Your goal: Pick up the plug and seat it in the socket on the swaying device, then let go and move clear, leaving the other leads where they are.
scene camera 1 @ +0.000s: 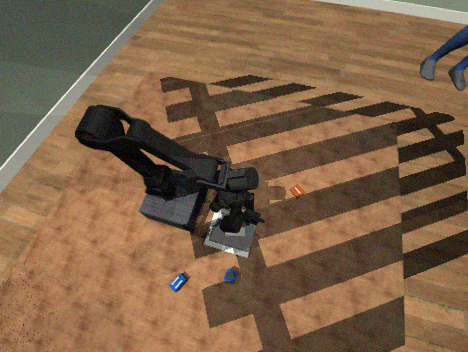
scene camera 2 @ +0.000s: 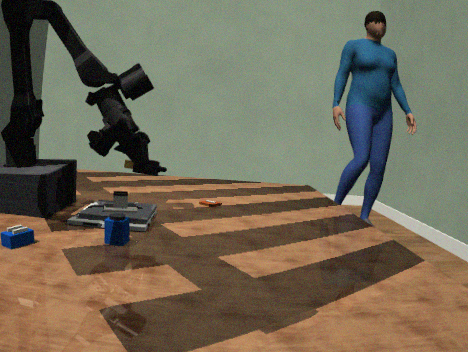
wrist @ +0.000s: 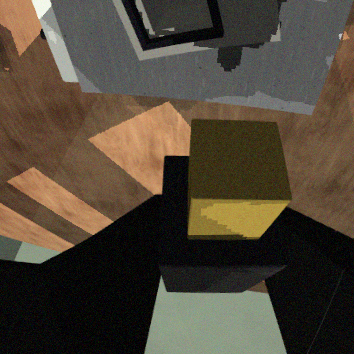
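The plug, a black body with a yellow block end [scene camera 1: 243, 210] [scene camera 2: 129, 164] [wrist: 240, 165], is held in my gripper [scene camera 2: 145, 163] [wrist: 209, 207], which is shut on its black body. It hangs tilted, above and apart from the device. The device [scene camera 1: 215, 241] [scene camera 2: 145, 216] [wrist: 285, 85] is a grey and white layered platform. Its socket [scene camera 2: 120, 201] [wrist: 216, 20] is an upright grey block with a black square rim, partly cut off at the top of the wrist view. In scene camera 1 the arm hides the socket.
A blue piece with white strips [scene camera 1: 178, 282] [scene camera 2: 17, 239] and a blue block with a dark round top [scene camera 1: 230, 276] [scene camera 2: 116, 232] stand near the device. An orange piece [scene camera 1: 297, 190] [scene camera 2: 210, 203] lies on its other side. A person [scene camera 2: 370, 90] stands beyond the table.
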